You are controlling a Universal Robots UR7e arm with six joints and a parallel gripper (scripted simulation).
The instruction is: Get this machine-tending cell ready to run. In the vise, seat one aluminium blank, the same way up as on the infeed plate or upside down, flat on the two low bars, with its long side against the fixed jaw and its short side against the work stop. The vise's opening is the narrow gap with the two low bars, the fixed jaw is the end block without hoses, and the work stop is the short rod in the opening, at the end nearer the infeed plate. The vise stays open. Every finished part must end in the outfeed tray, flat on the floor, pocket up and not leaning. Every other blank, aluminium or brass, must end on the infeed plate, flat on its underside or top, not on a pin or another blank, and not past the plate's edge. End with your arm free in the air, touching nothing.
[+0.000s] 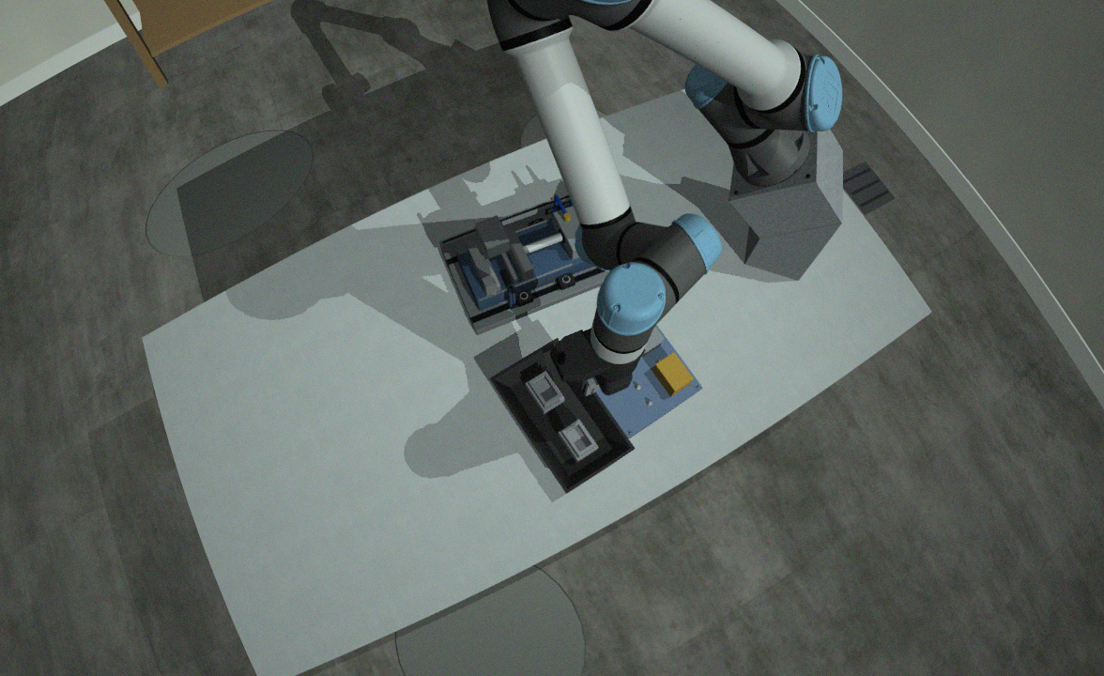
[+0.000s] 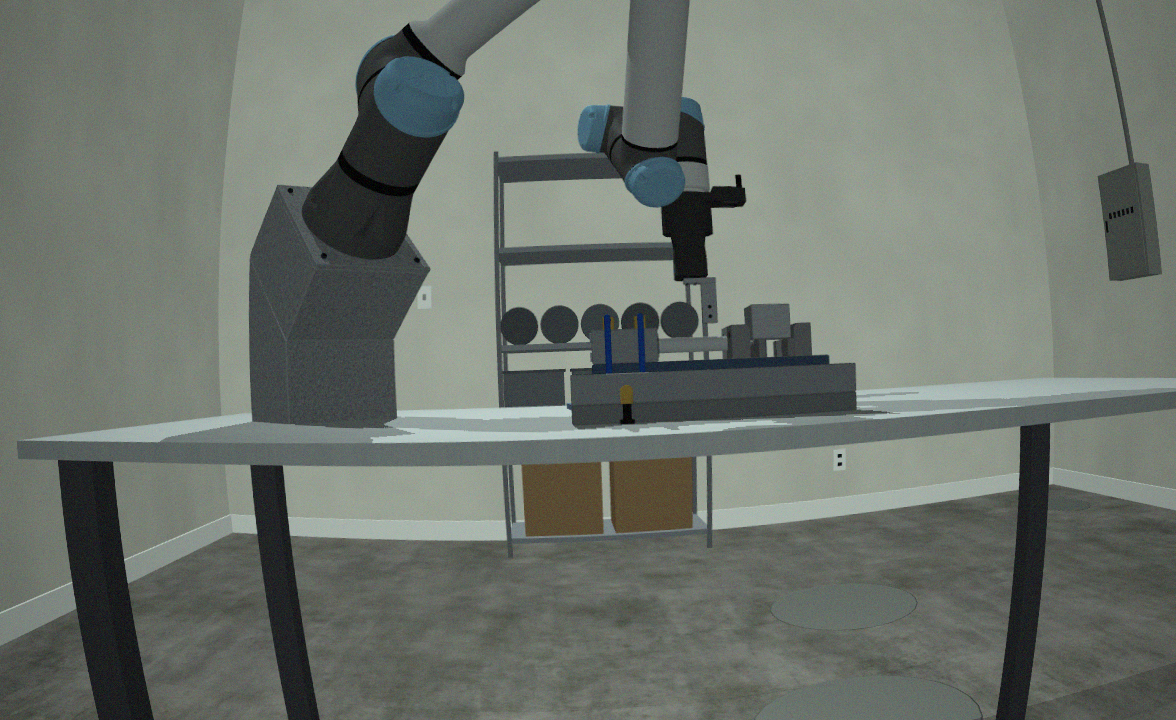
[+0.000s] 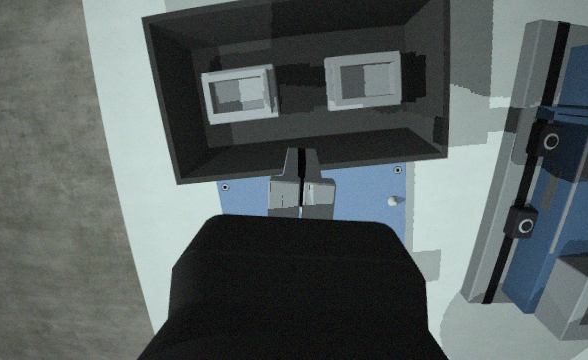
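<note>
The piston rod lies 70 mm behind my hand, 290 mm to the right of it and 60 mm below it. Also, from my hand: brass blank 170 mm behind, 30 mm to the left, 110 mm below; then fixed jaw 50 mm ahead, 300 mm to the right, 60 mm below; then vise 50 mm behind, 290 mm to the right, 90 mm below.
</note>
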